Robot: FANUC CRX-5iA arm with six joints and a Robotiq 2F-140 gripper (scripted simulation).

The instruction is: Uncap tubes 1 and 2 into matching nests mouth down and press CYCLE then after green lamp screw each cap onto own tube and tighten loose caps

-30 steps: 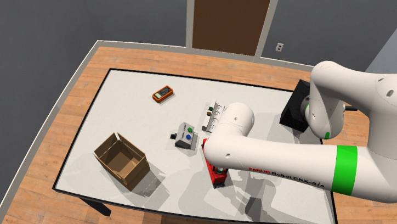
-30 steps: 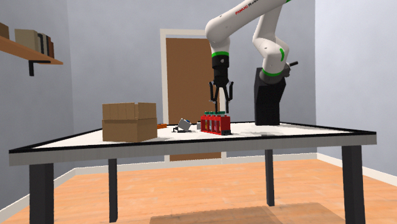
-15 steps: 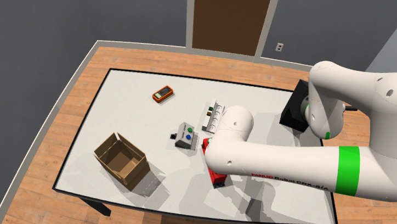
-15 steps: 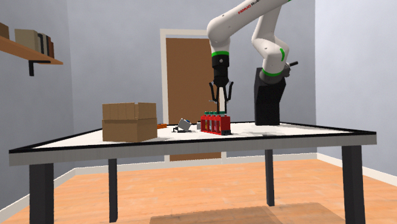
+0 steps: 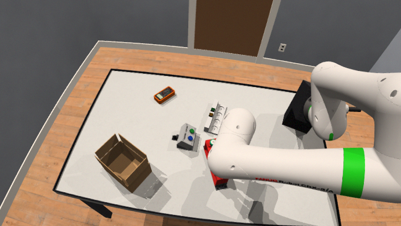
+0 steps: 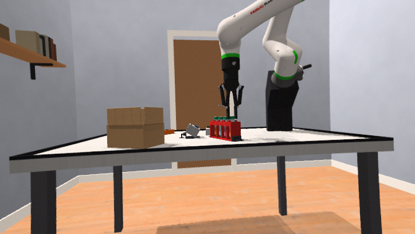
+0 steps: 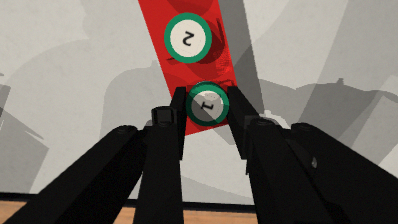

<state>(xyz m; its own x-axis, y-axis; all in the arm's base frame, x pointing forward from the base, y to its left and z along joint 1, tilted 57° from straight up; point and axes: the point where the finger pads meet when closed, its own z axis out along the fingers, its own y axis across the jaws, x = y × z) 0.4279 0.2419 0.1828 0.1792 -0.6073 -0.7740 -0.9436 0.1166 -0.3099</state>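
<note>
Right now my hand is 3 cm above the cap 1. From my hand the other things lie so: cap 2 (5 cm to the right, 3 cm below, 2 cm ahead); cap 3 (9 cm to the right, 5 cm ahead, 3 cm below); cap 4 (14 cm to the right, 7 cm ahead, 3 cm below).
</note>
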